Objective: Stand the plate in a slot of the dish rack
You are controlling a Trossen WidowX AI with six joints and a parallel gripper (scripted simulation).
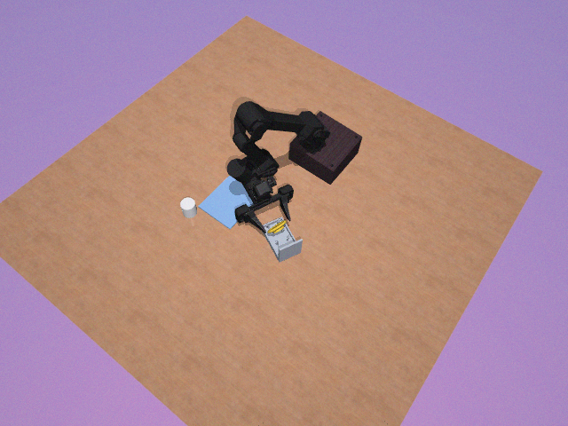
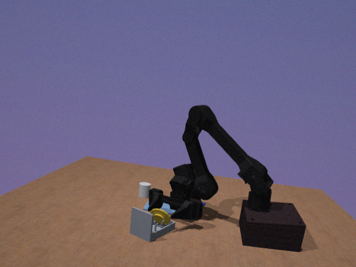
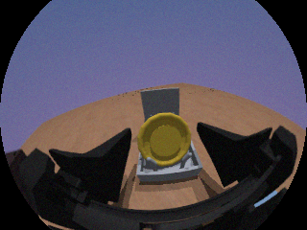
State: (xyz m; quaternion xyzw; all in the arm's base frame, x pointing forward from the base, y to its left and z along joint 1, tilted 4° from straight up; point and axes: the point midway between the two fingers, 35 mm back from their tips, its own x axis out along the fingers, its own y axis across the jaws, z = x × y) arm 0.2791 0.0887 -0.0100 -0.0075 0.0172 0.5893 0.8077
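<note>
Right now my gripper tip is 10 mm above the yellow plate. The rest, counted from my gripper tip: white cup 250 mm to the right, 130 mm ahead, 30 mm below; grey dish rack 30 mm below, 20 mm to the left, 10 mm ahead; blue spoon 240 mm to the right, 90 mm behind, 50 mm below.
</note>
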